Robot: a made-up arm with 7 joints. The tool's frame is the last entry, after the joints. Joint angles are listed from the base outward. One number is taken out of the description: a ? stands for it. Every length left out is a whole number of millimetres.
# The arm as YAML. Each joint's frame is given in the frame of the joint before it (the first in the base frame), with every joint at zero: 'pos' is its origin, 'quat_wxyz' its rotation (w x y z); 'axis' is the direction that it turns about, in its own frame. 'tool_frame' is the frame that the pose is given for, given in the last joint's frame.
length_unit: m
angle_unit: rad
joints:
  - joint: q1
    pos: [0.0, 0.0, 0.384]
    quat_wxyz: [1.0, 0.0, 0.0, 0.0]
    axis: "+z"
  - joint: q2
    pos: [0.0, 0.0, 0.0]
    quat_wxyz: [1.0, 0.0, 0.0, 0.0]
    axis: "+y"
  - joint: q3
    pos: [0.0, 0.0, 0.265]
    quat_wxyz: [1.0, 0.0, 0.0, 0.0]
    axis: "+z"
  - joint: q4
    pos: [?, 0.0, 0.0]
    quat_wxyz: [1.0, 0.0, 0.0, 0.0]
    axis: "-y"
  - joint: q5
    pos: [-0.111, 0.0, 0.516]
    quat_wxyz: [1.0, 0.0, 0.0, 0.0]
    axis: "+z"
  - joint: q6
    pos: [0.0, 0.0, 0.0]
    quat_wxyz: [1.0, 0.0, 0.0, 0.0]
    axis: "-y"
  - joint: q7
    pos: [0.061, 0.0, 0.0]
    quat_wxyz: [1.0, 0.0, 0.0, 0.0]
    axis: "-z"
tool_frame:
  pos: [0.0, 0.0, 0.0]
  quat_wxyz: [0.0, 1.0, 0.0, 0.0]
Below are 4 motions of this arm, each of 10 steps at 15 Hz.
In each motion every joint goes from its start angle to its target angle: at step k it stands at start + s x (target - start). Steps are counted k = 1, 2, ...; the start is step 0. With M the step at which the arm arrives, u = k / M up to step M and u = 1 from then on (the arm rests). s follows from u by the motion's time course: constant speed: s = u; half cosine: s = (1 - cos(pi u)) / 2; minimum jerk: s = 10 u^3 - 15 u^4 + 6 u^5.
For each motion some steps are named. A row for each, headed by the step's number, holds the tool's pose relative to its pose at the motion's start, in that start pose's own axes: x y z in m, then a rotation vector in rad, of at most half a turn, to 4 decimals.
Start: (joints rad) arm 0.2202 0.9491 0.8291 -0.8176 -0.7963 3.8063 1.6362
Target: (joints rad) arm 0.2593 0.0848 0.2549 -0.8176 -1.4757 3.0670 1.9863
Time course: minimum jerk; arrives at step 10
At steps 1, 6, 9, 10:
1: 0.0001 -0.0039 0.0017 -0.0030 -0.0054 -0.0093
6: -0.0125 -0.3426 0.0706 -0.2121 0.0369 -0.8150
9: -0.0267 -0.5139 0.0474 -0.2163 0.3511 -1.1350
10: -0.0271 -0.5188 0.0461 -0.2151 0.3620 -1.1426

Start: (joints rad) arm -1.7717 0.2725 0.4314 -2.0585 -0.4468 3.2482 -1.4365
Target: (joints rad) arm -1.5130 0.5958 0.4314 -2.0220 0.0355 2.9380 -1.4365
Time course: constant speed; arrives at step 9
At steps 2, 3, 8, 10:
2: 0.0335 -0.0225 0.0304 0.1155 0.0537 0.0994
3: 0.0512 -0.0351 0.0447 0.1771 0.0804 0.1464
8: 0.1465 -0.1129 0.1035 0.5171 0.2070 0.3545
10: 0.1665 -0.1313 0.1122 0.5905 0.2299 0.3912

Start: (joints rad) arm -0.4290 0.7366 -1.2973 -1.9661 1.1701 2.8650 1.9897
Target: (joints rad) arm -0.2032 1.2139 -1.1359 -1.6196 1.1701 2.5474 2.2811
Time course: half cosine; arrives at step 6
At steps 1, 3, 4, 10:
1: -0.0141 0.0212 0.0016 -0.0227 -0.0042 -0.0254
3: -0.0796 0.1772 0.0084 -0.1712 0.0010 -0.1928
4: -0.0942 0.2773 0.0096 -0.2533 0.0298 -0.2913
10: -0.0902 0.3798 0.0094 -0.3280 0.0771 -0.3904

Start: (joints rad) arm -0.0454 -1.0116 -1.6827 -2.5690 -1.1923 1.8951 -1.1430
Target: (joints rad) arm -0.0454 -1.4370 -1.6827 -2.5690 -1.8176 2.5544 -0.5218
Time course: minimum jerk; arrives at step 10
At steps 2, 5, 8, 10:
2: 0.0032 0.0001 -0.0052 -0.0588 0.0078 0.0190
5: 0.0252 -0.0075 -0.0451 -0.4951 0.1515 0.1545
8: 0.0407 -0.0276 -0.0807 -0.8816 0.4263 0.2517
10: 0.0422 -0.0309 -0.0848 -0.9267 0.4705 0.2598

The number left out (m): 0.092
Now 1 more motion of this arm.
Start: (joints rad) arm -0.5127 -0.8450 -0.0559 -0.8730 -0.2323 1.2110 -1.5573
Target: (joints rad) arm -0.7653 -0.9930 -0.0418 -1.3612 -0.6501 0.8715 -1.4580
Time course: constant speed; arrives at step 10
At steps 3, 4, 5, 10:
3: 0.0196 0.0125 0.0451 0.1921 -0.1958 0.0852
4: 0.0243 0.0152 0.0609 0.2544 -0.2617 0.1166
5: 0.0282 0.0172 0.0769 0.3158 -0.3279 0.1494
10: 0.0347 0.0157 0.1583 0.6076 -0.6638 0.3330

